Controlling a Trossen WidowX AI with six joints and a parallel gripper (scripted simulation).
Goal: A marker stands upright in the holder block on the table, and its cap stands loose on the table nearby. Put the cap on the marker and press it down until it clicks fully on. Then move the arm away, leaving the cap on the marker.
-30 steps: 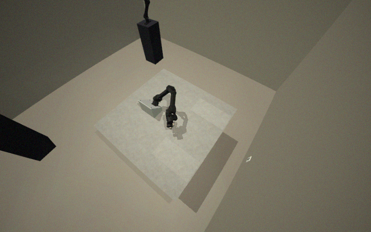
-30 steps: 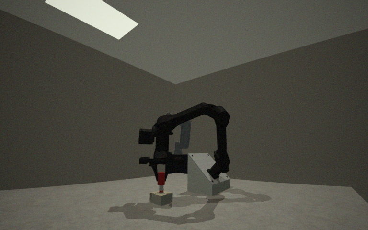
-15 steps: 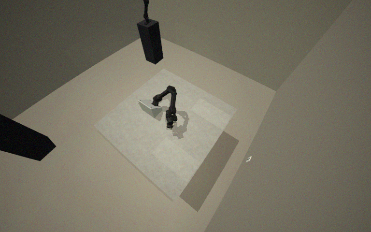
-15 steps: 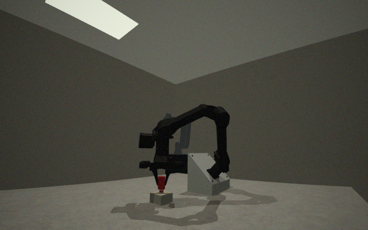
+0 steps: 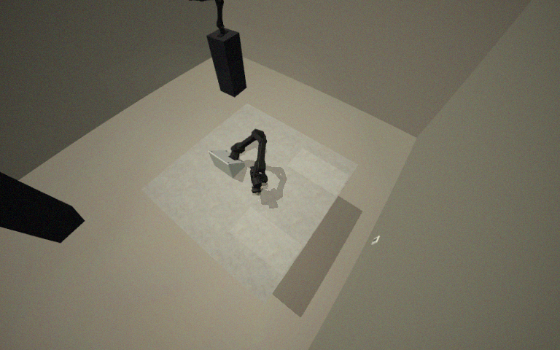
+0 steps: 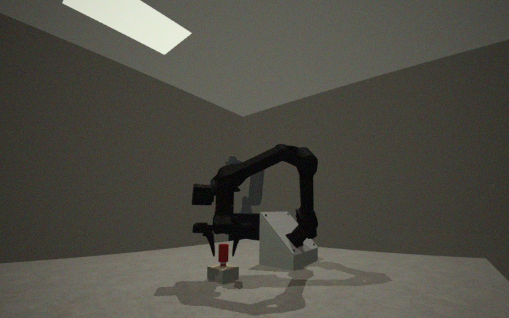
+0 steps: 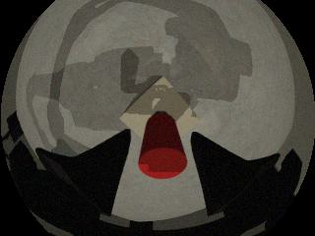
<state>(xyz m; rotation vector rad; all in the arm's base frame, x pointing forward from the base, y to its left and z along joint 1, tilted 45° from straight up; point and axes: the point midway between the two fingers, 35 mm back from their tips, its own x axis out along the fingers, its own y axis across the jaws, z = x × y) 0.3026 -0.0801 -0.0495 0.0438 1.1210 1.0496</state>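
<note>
Now: gripper tip 10 mm below the red cap. The rest, counted from my gripper tip: pale holder block (50 mm below).
</note>
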